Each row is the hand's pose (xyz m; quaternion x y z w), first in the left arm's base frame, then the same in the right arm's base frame.
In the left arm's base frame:
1: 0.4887 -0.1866 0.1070 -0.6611 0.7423 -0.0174 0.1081
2: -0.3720 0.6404 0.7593 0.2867 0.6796 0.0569 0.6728
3: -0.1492 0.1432 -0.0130 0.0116 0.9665 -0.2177 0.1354
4: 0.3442 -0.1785 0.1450 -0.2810 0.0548 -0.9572 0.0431
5: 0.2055 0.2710 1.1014 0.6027 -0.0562 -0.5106 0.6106
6: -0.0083 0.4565 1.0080 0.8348 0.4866 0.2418 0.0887
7: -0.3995 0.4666 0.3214 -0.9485 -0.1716 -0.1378 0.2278
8: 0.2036 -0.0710 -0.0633 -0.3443 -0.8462 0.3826 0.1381
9: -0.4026 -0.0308 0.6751 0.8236 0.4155 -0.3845 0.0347
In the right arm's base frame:
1: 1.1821 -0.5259 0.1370 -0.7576 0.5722 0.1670 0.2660
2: 0.1119 -0.4756 0.9751 0.2849 0.6848 0.3516 0.5712
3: 0.4588 -0.4535 0.0962 -0.1554 0.9699 0.0413 0.1828
4: 1.0495 -0.5921 0.1576 -0.2574 0.2116 -0.8926 0.3036
5: 0.8116 -0.7010 1.1908 0.7303 0.1802 -0.3651 0.5485
6: 0.5355 -0.5927 1.1616 -0.7109 -0.5794 -0.3693 0.1500
7: 0.1248 -0.4351 0.5050 -0.8134 -0.3307 -0.1345 0.4593
8: 0.8632 -0.4681 0.0006 -0.1257 -0.9651 0.1956 0.1206
9: 0.3457 -0.9946 0.6083 -0.7102 -0.6528 0.2541 0.0702

